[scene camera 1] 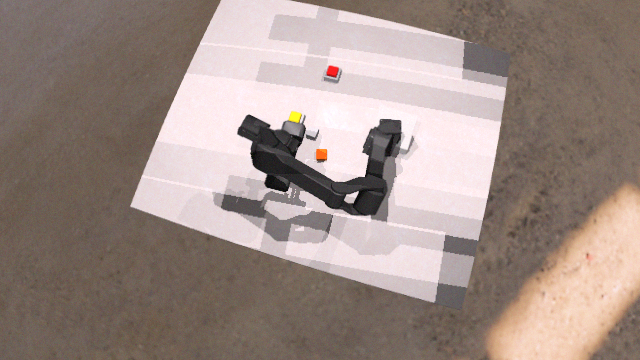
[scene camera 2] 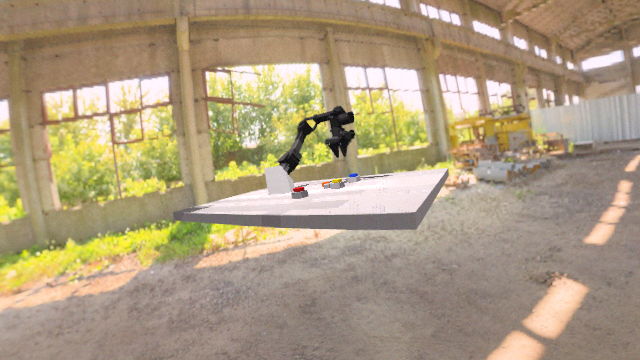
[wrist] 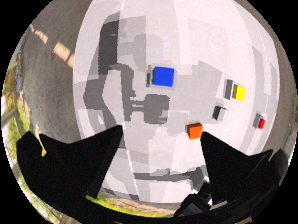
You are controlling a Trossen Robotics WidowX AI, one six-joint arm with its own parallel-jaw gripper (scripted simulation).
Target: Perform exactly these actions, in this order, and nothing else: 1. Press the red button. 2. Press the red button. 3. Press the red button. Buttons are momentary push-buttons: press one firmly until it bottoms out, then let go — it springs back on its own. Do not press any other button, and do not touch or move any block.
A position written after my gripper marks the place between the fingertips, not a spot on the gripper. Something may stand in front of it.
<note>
My gripper [scene camera 1: 289,164] is open, with nothing in its grasp.
My gripper shows as well in the wrist view [wrist: 163,133].
</note>
